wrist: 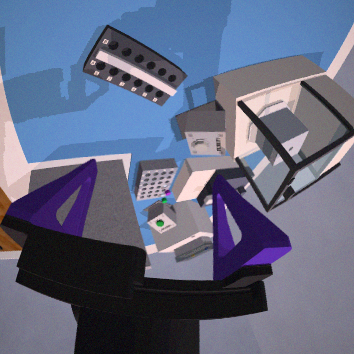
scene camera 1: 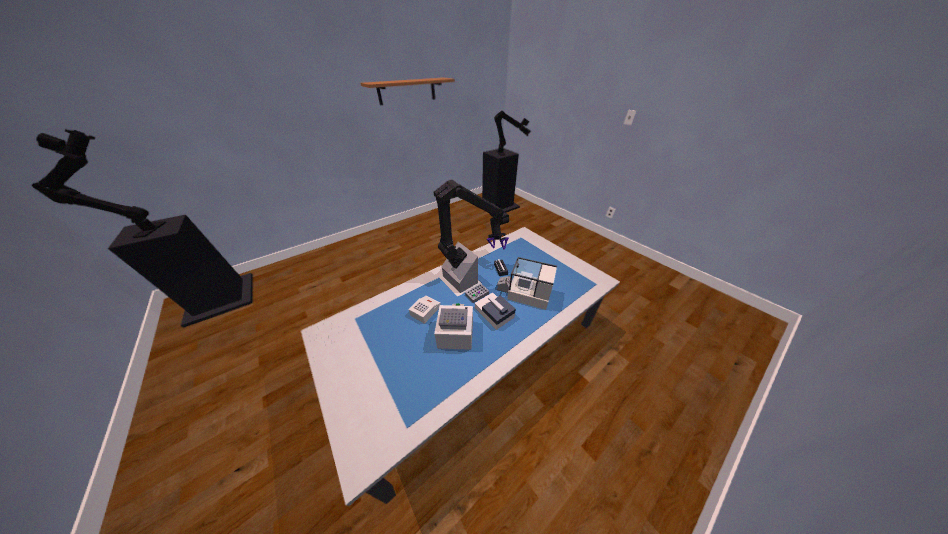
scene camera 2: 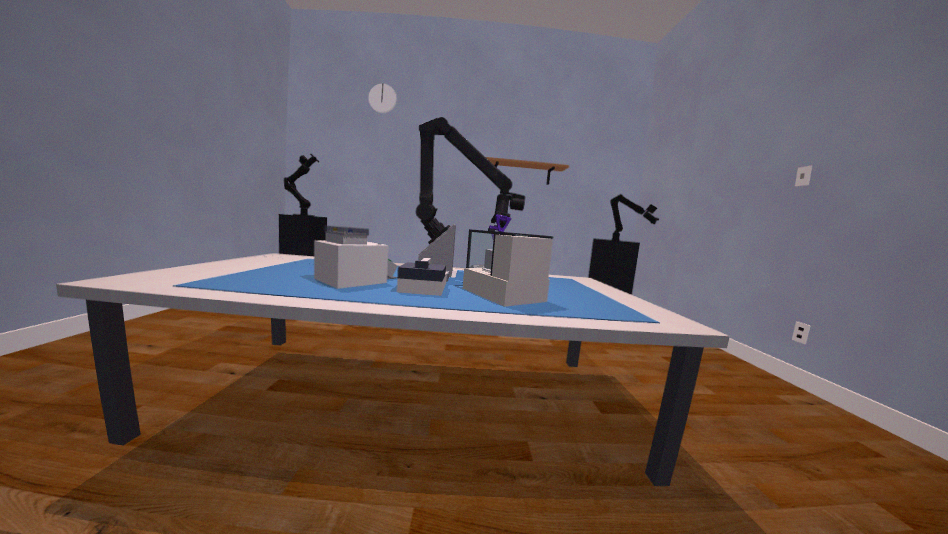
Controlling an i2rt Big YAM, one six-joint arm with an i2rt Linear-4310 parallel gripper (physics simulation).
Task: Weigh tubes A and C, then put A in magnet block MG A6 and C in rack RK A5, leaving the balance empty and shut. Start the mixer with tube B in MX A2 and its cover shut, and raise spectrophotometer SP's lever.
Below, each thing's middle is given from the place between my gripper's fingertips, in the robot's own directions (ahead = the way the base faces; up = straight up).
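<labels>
Counting from my hand, I find the balance (scene camera 2: 509, 269) 8 cm below, 30 cm ahead and 2 cm to the left. The box with green button (wrist: 161, 216) is 14 cm below my hand, and it is 20 cm ahead of it and 44 cm to the right of it. As for the mixer block with grid top (scene camera 2: 345, 259), it is 9 cm below my hand, 29 cm ahead of it and 52 cm to the right of it.
</labels>
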